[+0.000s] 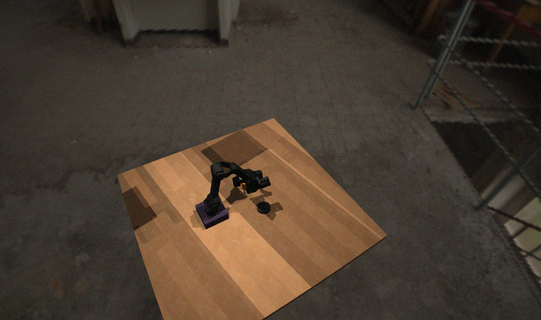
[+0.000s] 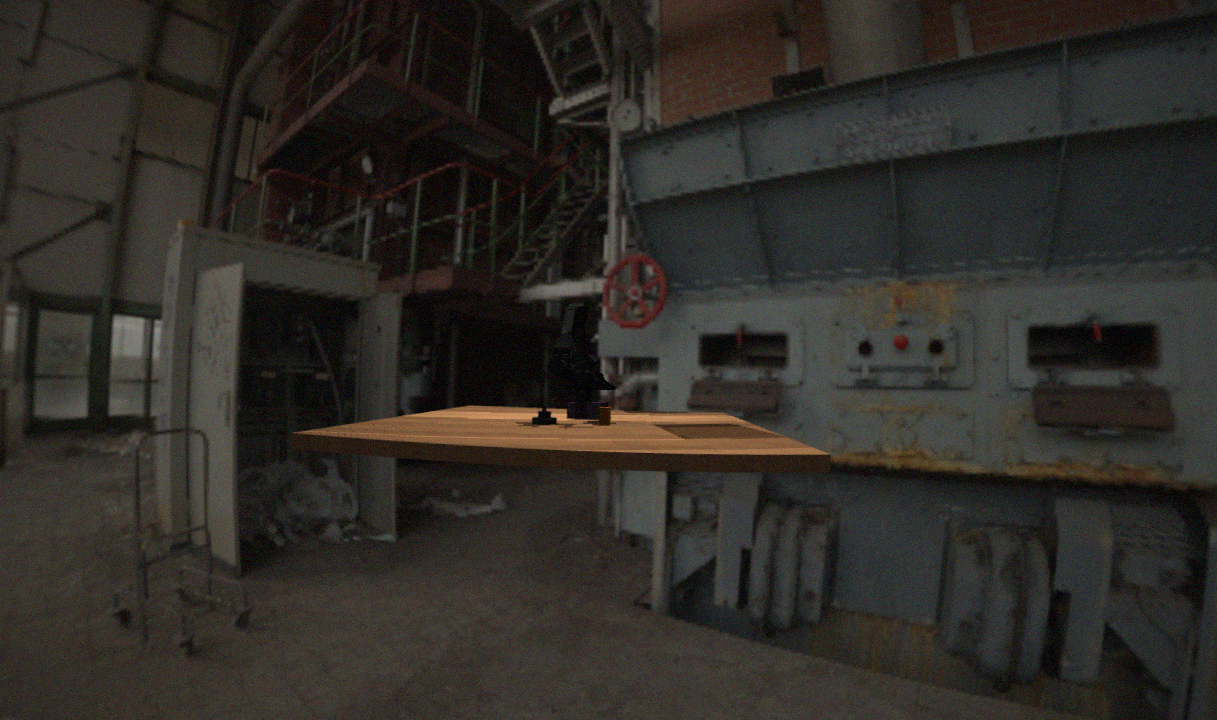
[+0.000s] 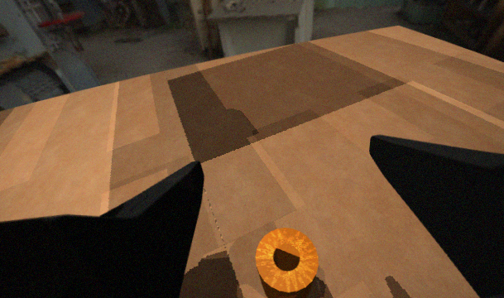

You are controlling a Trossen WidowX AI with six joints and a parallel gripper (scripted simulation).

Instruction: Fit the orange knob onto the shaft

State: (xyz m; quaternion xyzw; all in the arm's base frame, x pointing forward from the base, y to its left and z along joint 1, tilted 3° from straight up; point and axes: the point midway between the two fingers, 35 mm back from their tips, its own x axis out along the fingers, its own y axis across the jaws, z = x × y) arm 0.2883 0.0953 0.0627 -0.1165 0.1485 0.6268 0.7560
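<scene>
My gripper tip is now 100 mm above the orange knob, 30 mm to the left of it and 10 mm past it. The rest, counted from my gripper tip: dark pedestal (230 mm to the right, 100 mm below, 10 mm ahead).
</scene>
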